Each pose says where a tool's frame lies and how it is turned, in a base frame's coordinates. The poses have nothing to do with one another.
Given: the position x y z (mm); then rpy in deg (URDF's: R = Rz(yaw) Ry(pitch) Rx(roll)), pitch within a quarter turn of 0, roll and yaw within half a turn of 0.
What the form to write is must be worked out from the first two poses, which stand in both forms.
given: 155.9 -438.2 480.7 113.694 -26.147 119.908
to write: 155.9 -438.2 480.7 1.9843 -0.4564 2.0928
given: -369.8 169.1 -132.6 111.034 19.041 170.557
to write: -369.8 169.1 -132.6 1.9379 0.3323 2.9768
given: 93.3 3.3 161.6 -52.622 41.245 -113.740
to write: 93.3 3.3 161.6 -0.9184 0.7199 -1.9851
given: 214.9 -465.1 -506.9 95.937 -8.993 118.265
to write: 214.9 -465.1 -506.9 1.6744 -0.1570 2.0641
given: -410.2 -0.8 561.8 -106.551 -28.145 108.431
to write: -410.2 -0.8 561.8 -1.8597 -0.4912 1.8925
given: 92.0 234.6 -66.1 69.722 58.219 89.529
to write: 92.0 234.6 -66.1 1.2169 1.0161 1.5626
